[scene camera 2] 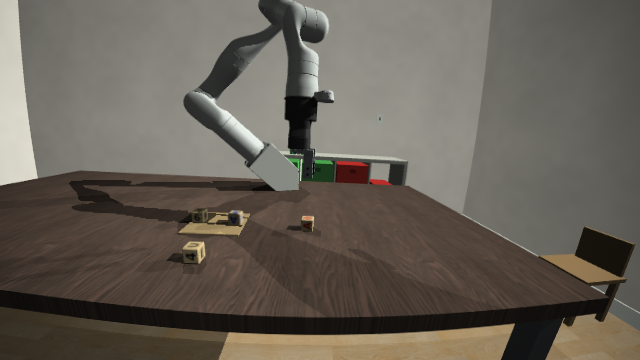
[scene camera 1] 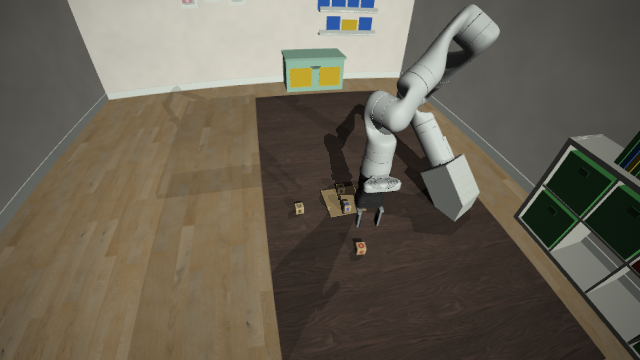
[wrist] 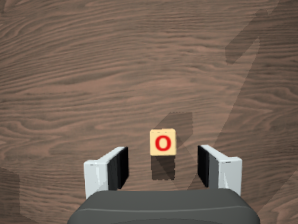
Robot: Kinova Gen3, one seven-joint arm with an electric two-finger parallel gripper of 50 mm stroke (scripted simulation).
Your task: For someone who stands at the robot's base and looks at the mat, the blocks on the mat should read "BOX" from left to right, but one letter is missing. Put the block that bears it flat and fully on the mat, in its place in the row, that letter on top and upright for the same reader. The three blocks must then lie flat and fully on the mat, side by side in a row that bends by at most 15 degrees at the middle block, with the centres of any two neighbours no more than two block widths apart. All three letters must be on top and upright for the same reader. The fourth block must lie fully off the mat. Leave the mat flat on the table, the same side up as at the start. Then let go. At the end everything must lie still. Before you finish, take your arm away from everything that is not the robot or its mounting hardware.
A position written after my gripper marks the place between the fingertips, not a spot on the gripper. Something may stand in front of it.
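My gripper (scene camera 2: 308,175) is showing, and you'd find it (scene camera 1: 366,223) in another view as well, plus the gripper (wrist: 163,161) from the wrist. There's also a tan mat (scene camera 2: 217,223), though in the wrist view the mat is out of frame.
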